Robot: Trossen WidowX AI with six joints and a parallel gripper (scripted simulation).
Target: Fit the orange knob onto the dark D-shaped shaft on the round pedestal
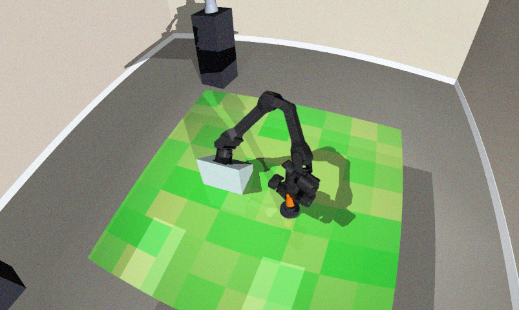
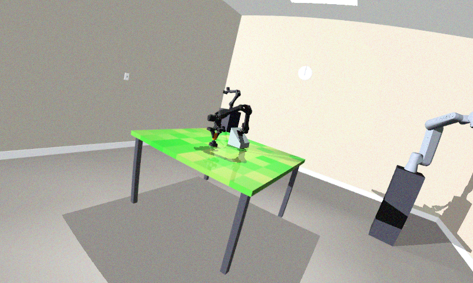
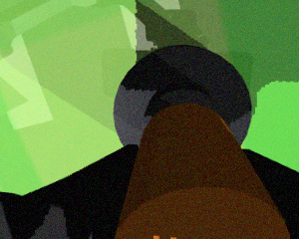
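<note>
The orange knob lies 2 cm above my gripper tip. Round my gripper tip: round pedestal 4 cm below.
</note>
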